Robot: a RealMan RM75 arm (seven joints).
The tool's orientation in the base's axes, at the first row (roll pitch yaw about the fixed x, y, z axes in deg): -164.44 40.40 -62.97
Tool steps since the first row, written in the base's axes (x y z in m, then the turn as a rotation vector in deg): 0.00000 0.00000 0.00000 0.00 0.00 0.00; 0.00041 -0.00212 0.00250 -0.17 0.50 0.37; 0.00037 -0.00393 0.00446 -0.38 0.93 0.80; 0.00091 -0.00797 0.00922 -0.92 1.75 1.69; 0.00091 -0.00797 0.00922 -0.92 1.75 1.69; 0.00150 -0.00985 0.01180 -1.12 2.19 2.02; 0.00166 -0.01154 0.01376 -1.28 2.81 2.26; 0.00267 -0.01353 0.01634 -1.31 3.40 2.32; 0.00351 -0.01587 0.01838 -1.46 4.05 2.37; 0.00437 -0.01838 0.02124 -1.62 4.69 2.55; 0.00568 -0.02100 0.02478 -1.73 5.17 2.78
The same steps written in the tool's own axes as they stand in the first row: 0.00000 0.00000 0.00000 0.00 0.00 0.00; -0.00004 -0.00030 -0.00329 -0.64 -0.06 0.08; -0.00010 -0.00015 -0.00595 -1.28 -0.07 0.06; -0.00025 -0.00048 -0.01221 -2.60 0.02 -0.01; -0.00025 -0.00048 -0.01221 -2.60 0.02 -0.01; -0.00045 -0.00103 -0.01540 -3.18 0.02 0.05; -0.00052 -0.00110 -0.01799 -3.81 -0.06 0.30; -0.00049 -0.00201 -0.02128 -4.26 -0.21 0.66; 0.00007 -0.00255 -0.02440 -4.79 -0.26 1.07; 0.00021 -0.00323 -0.02824 -5.39 -0.33 1.38; 0.00015 -0.00444 -0.03267 -5.91 -0.41 1.54
